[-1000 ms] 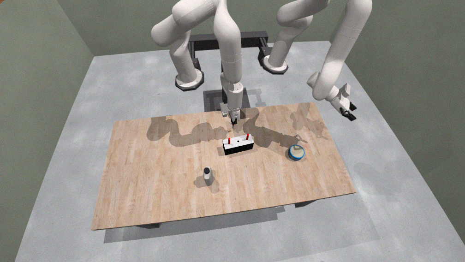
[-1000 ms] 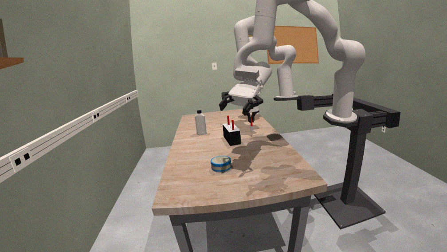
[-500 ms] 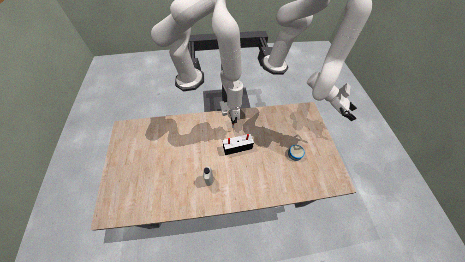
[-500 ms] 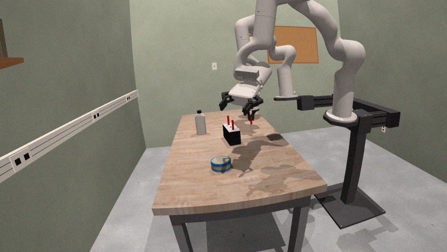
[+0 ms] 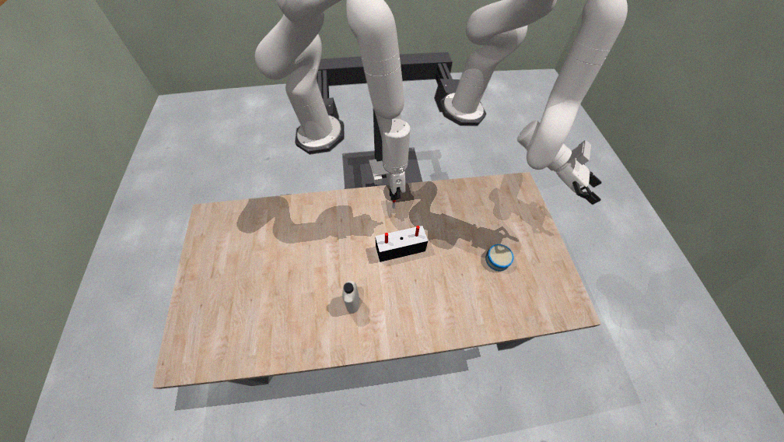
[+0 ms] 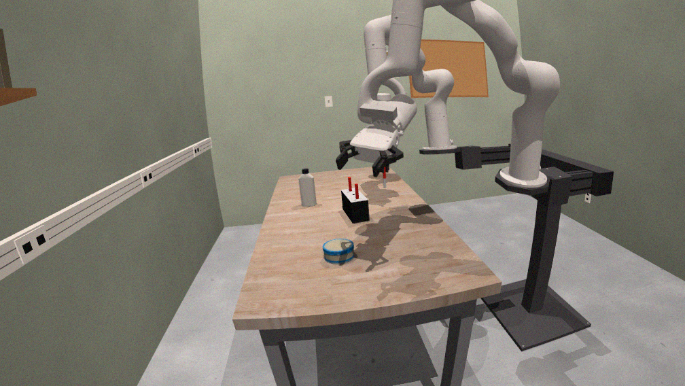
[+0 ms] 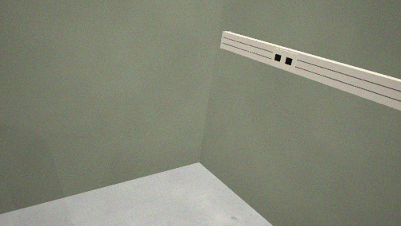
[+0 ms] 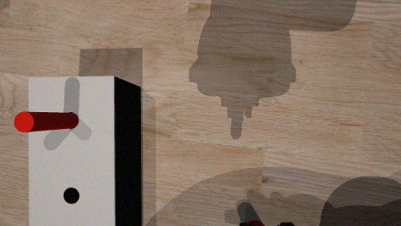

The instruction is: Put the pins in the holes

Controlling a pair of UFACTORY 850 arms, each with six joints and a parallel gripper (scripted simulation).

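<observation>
Right now the black block is 14 cm below my right hand, 14 cm ahead of it and 1 cm to the right of it. Also, from my right hand: round blue-rimmed tin 36 cm to the left, 29 cm ahead, 17 cm below; grey bottle 31 cm ahead, 24 cm to the right, 7 cm below.
</observation>
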